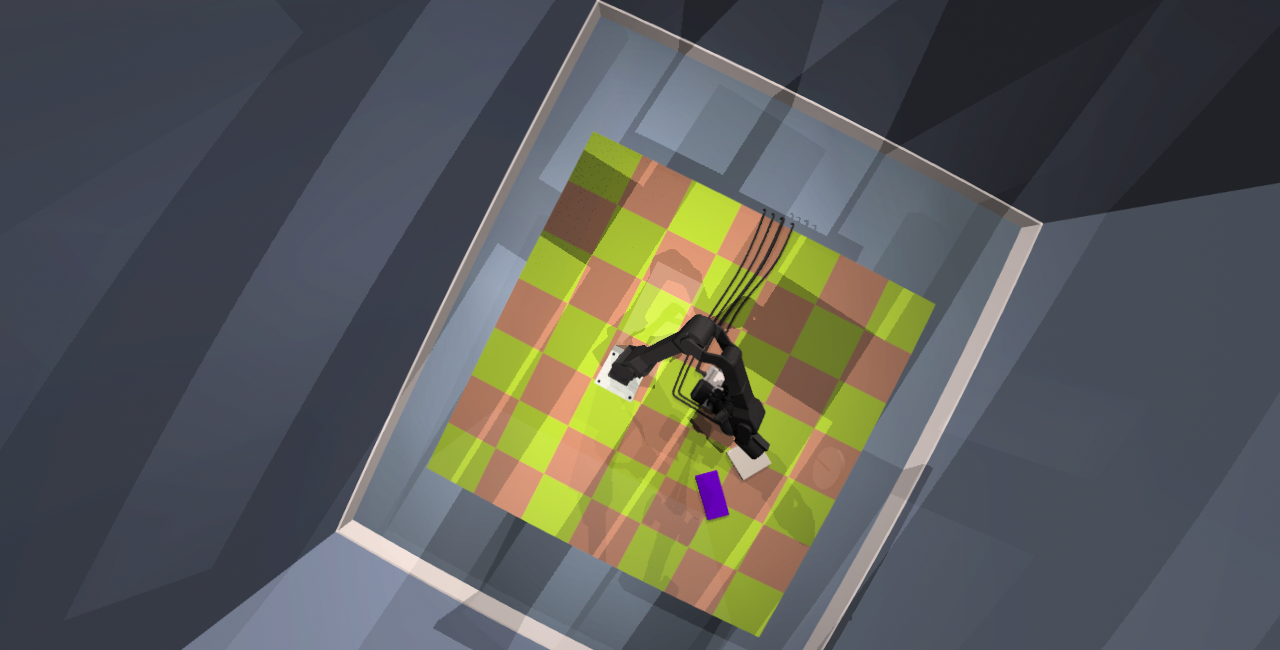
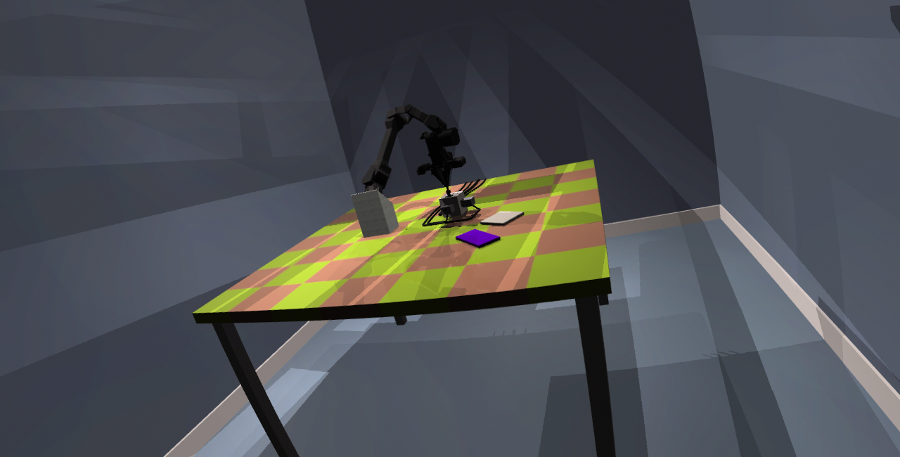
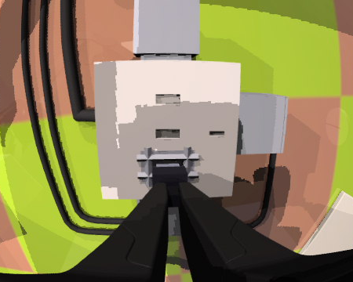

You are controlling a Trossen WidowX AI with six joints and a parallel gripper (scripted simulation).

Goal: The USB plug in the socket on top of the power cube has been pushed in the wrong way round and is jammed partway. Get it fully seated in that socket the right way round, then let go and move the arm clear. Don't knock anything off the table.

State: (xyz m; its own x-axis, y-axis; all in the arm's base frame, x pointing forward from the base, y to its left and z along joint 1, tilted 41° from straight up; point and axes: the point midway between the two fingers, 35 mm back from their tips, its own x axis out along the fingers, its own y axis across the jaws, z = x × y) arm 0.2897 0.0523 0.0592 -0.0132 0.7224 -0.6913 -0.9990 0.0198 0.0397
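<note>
Right now my gripper tip is 2 cm above the black USB plug. The rest, counted from my gripper tip: white flat plate 23 cm ahead, 16 cm to the right, 11 cm below; purple flat block 18 cm ahead, 33 cm to the right, 11 cm below.
</note>
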